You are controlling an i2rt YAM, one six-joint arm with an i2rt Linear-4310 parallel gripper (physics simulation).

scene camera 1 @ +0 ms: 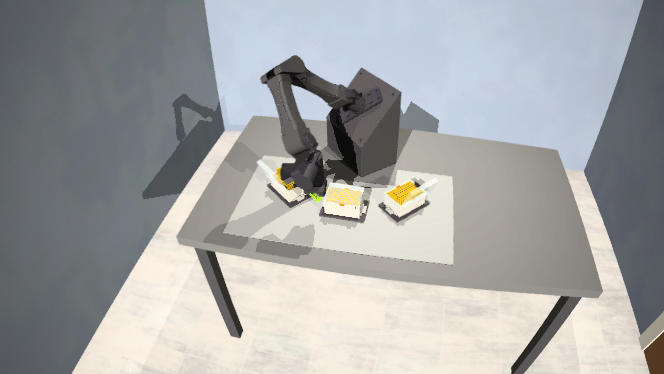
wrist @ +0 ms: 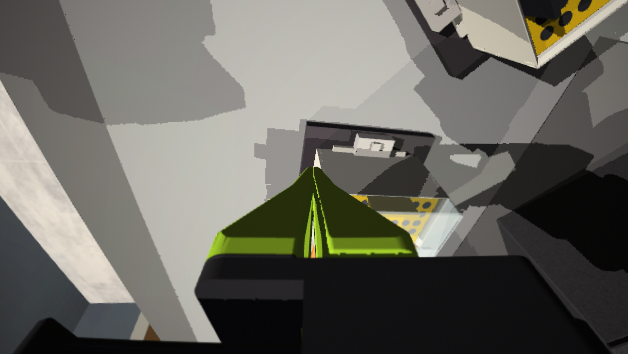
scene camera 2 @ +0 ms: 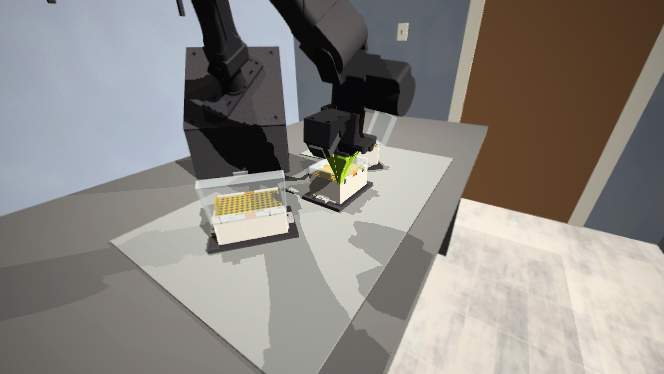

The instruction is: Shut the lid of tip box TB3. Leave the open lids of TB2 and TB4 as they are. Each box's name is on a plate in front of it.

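Where they show: gripper, between the fingertips: [scene camera 1: 317, 201] [wrist: 313, 177] [scene camera 2: 340, 183]; arm's base, origin of its link: [scene camera 1: 360, 106] [scene camera 2: 234, 86].
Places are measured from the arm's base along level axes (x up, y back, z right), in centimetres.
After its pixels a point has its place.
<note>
Three white tip boxes with yellow racks stand on dark bases; their name plates are not legible. The middle box [scene camera 1: 343, 208] @(z 12.2, x -18.2, y -35.5 cm) [scene camera 2: 353, 187] @(z 13.0, x -20.0, y -35.1 cm) appears to have its clear lid low over the rack; whether it is fully shut I cannot tell. The left box [scene camera 1: 290, 194] @(z 29.4, x -18.4, y -25.3 cm), the far one in scene camera 2 [scene camera 2: 372, 156] @(z -5.8, x -19.1, y -37.6 cm), has its lid [scene camera 1: 269, 171] [scene camera 2: 382, 127] tilted open. The right box [scene camera 1: 404, 206] [scene camera 2: 252, 229], nearest in scene camera 2, has its lid [scene camera 1: 428, 185] [scene camera 2: 240, 182] open. My green-fingered gripper [scene camera 1: 316, 197] @(z 20.5, x -15.4, y -33.5 cm) [scene camera 2: 341, 181] @(z 20.5, x -15.4, y -33.5 cm) [wrist: 313, 177] @(z 20.5, x -15.4, y -33.5 cm) is shut and empty, close to the middle box; contact is unclear.
The boxes stand on a pale mat [scene camera 1: 390, 247] @(z -0.6, x -22.6, y -51.6 cm) [scene camera 2: 320, 320] @(z 45.3, x -22.6, y -36.2 cm) on the grey table [scene camera 1: 520, 225] @(z -50.6, x -22.9, y -50.7 cm). The dark arm pedestal [scene camera 1: 377, 145] @(z -4.4, x -10.5, y -12.0 cm) [scene camera 2: 235, 150] @(z 7.5, x -15.3, y -2.0 cm) stands behind them. The arm reaches over the left box and partly hides it in scene camera 1.
</note>
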